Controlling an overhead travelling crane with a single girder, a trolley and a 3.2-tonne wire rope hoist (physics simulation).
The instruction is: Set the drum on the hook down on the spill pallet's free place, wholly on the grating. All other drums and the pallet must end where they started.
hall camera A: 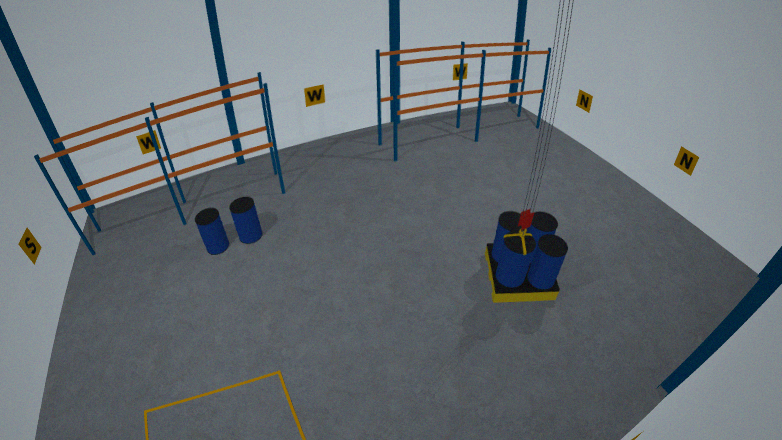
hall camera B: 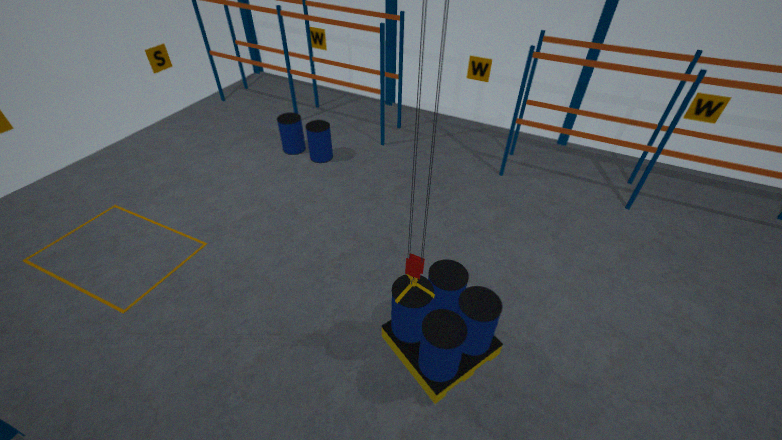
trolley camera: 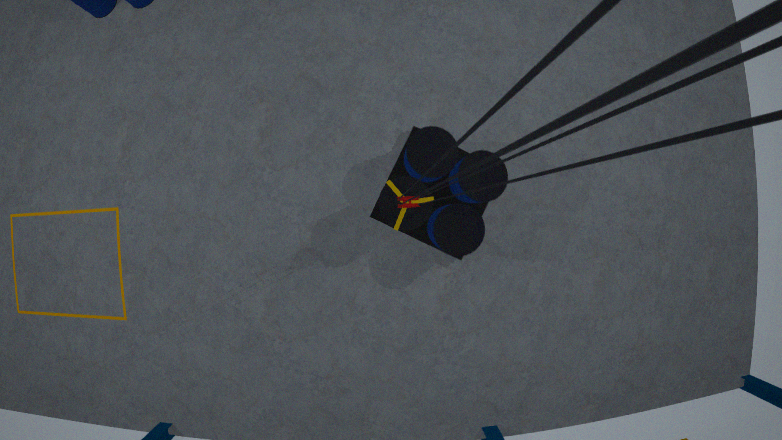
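Observation:
The blue drum with a black lid [hall camera A: 512,268] [hall camera B: 407,320] [trolley camera: 413,214] is upright at one corner of the spill pallet [hall camera A: 524,296] [hall camera B: 435,397] [trolley camera: 419,232], its base apparently on the black grating and inside the edge. My gripper [hall camera A: 520,241] [hall camera B: 413,287] [trolley camera: 406,203], a yellow three-armed grab under the red hook block, sits centred over the lid with its arms at the rim and looks shut on this drum. Three other drums, a near one [hall camera A: 546,270], a corner one [hall camera B: 440,361] and one more [trolley camera: 429,153], stand upright on the other places. Narrow gaps separate the lids in the trolley view.
Two blue drums [hall camera A: 213,232] [hall camera A: 246,221] [hall camera B: 291,134] [hall camera B: 319,142] stand by an orange-and-blue rack [hall camera A: 166,175] [hall camera B: 382,87]. A second rack [hall camera A: 478,98] [hall camera B: 514,136] stands along the W wall. A yellow outlined square [hall camera A: 213,391] [hall camera B: 165,277] [trolley camera: 121,262] is marked on the floor.

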